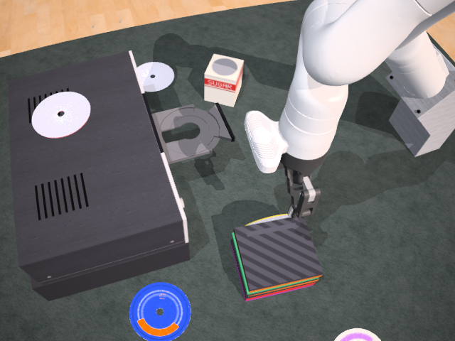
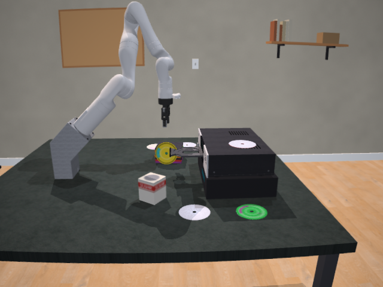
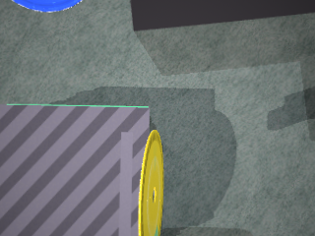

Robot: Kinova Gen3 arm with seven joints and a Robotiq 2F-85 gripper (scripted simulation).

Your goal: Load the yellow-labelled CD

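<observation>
My hand is 1 cm to the left of the CD and 16 cm above it. The rest, counted from my hand: striped-top case 2 cm ahead, 5 cm to the left, 14 cm below; sugar box 11 cm behind, 42 cm to the right, 17 cm below.
</observation>
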